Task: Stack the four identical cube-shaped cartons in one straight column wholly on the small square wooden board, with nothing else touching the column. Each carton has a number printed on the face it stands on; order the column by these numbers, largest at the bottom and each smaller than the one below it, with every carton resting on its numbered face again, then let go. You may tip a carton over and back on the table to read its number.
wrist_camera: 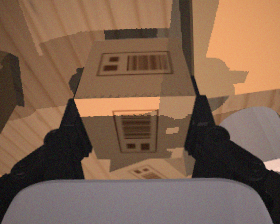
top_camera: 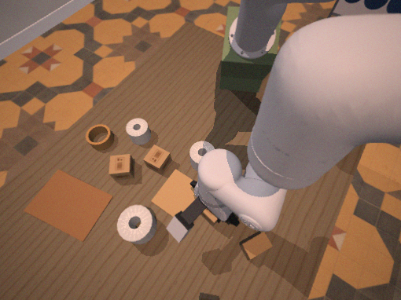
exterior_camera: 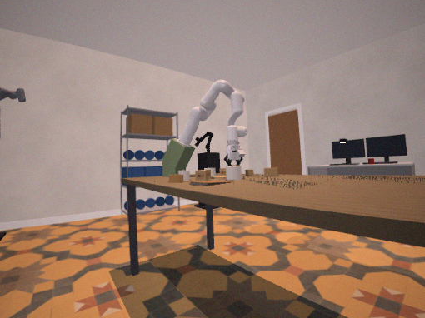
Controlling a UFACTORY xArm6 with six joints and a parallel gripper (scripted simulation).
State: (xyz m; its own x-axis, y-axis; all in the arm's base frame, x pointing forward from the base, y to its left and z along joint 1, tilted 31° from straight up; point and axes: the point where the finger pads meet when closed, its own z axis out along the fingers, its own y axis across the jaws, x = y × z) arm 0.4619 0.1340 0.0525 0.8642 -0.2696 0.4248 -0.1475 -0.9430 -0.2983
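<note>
Now: hand 100 mm to the left of the square wooden board, 60 mm above it and 10 mm short of it. The rest, counted from my hand: flat box (140 mm to the left, 40 mm below, 10 mm ahead).
</note>
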